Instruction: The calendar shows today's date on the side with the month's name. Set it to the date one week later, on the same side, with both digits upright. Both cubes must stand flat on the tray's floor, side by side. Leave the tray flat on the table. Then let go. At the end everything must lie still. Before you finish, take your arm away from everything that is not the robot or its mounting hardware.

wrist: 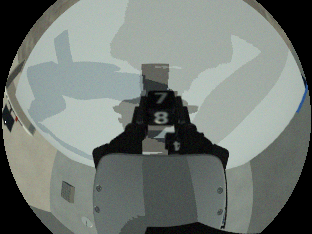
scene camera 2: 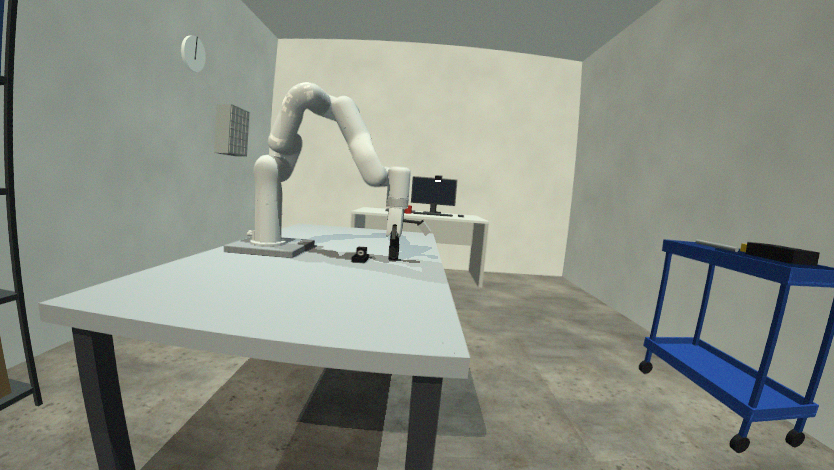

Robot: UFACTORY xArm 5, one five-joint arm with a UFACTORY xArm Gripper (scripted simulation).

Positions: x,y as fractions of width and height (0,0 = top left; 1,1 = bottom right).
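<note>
A cube (wrist: 0.52,0.46) is visible, together with my gripper (wrist: 0.52,0.45).
</note>
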